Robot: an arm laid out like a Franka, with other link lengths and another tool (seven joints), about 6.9 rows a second.
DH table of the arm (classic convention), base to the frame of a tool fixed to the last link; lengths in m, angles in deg. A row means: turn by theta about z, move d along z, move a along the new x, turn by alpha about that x. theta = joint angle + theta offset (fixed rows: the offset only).
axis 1: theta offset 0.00, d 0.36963, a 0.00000, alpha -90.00
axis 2: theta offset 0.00, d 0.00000, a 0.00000, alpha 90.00
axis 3: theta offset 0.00, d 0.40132, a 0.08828, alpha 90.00
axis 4: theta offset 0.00, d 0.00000, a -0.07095, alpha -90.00
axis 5: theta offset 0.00, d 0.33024, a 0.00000, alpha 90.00
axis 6: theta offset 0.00, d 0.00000, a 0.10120, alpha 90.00
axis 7: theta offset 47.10, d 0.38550, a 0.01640, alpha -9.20
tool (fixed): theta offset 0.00, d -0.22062, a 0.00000, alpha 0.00
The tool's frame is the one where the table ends.
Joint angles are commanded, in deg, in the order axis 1, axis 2, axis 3, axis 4, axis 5, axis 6, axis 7. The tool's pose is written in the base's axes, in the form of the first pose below.
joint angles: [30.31, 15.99, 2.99, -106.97, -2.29, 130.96, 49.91]
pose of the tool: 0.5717, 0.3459, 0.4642; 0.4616, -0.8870, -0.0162; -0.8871, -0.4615, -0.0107; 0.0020, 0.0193, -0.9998
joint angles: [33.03, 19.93, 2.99, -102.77, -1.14, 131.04, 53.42]
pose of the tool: 0.5755, 0.3851, 0.4517; 0.4389, -0.8981, -0.0275; -0.8981, -0.4395, 0.0173; -0.0276, 0.0171, -0.9995
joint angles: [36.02, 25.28, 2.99, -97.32, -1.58, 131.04, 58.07]
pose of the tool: 0.5806, 0.4303, 0.4304; 0.4154, -0.9091, -0.0315; -0.9089, -0.4162, 0.0270; -0.0377, 0.0174, -0.9991
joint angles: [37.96, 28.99, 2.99, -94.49, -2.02, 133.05, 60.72]
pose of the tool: 0.5827, 0.4613, 0.4116; 0.4080, -0.9128, -0.0187; -0.9118, -0.4084, 0.0433; -0.0472, -0.0006, -0.9989
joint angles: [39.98, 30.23, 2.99, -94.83, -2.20, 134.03, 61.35]
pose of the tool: 0.5673, 0.4822, 0.3954; 0.4316, -0.9017, -0.0279; -0.9010, -0.4324, 0.0362; -0.0447, 0.0095, -0.9990
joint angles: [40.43, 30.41, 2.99, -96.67, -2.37, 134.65, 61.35]
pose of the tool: 0.5579, 0.4819, 0.3799; 0.4403, -0.8967, -0.0447; -0.8971, -0.4414, 0.0178; -0.0357, 0.0323, -0.9988
